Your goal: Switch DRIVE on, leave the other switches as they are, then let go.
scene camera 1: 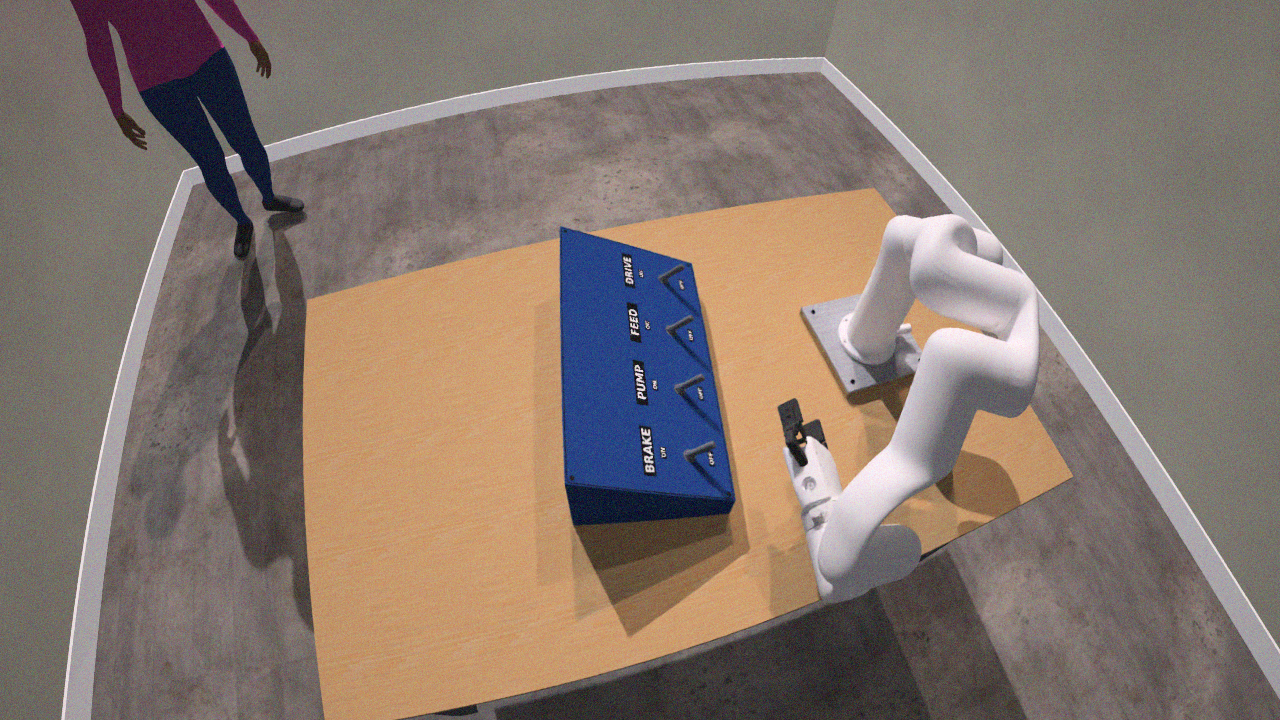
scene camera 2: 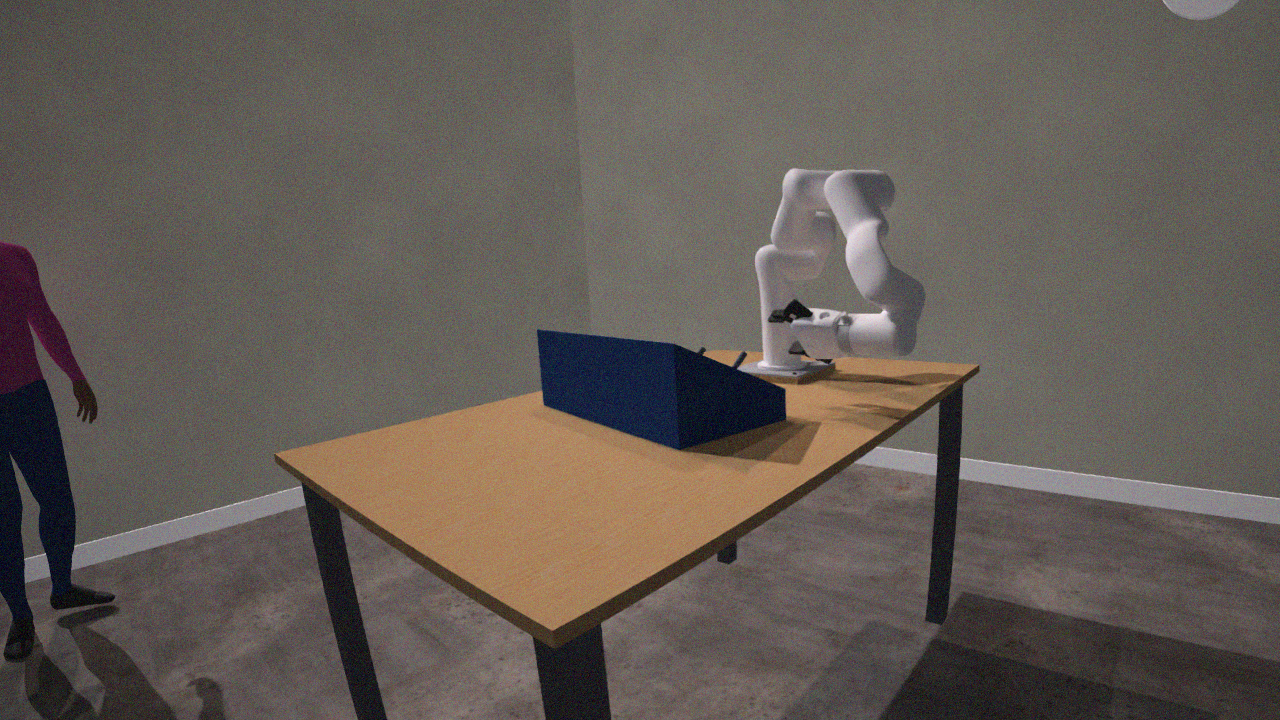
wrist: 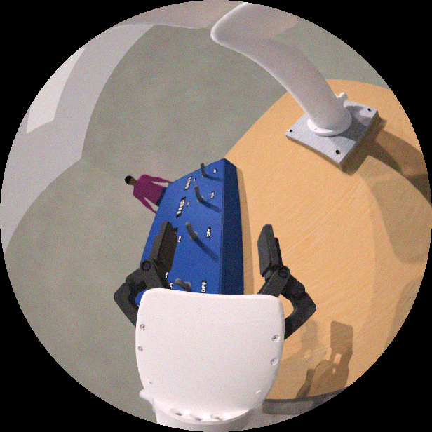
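Seen in the pictures: gripper, fingertip midpoint: (scene camera 1: 799, 412) (scene camera 2: 781, 332); arm's base, origin of the base link: (scene camera 1: 866, 339) (scene camera 2: 782, 366).
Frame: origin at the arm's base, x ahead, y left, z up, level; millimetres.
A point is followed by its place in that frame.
Note:
A blue sloped switch panel (scene camera 1: 592, 376) @[x 562, y 45, z 133 mm] (scene camera 2: 608, 385) @[x 604, y 16, z 62 mm] (wrist: 231, 225) stands on the table. In scene camera 1 its row reads DRIVE, FEED, PUMP, BRAKE from the far end to the near end. The DRIVE lever (scene camera 1: 671, 274) @[x 371, y -167, z 89 mm] (wrist: 203, 170) leans toward its OFF mark. The FEED lever (scene camera 1: 680, 325) @[x 390, y -49, z 91 mm] (wrist: 198, 194), PUMP lever (scene camera 1: 689, 384) @[x 410, y 69, z 91 mm] (wrist: 191, 231) and BRAKE lever (scene camera 1: 699, 449) @[x 430, y 184, z 93 mm] (wrist: 183, 285) lean the same way. My gripper (scene camera 1: 802, 420) @[x 271, y 180, z 128 mm] (scene camera 2: 784, 332) @[x 271, y 180, z 128 mm] (wrist: 216, 231) is open and empty, apart from the panel on its robot-base side, nearer the BRAKE and PUMP end.
The wooden table (scene camera 1: 429, 402) @[x 852, y -66, z -22 mm] (scene camera 2: 501, 501) @[x 949, y 178, z -21 mm] (wrist: 320, 210) carries the panel and the arm's grey base plate (scene camera 1: 827, 335) @[x 81, y -27, z 0 mm] (scene camera 2: 810, 373) @[x 29, y 103, z -5 mm] (wrist: 320, 145). A person (scene camera 1: 201, 107) (scene camera 2: 35, 420) (wrist: 149, 190) in a magenta top stands on the floor beyond the table.

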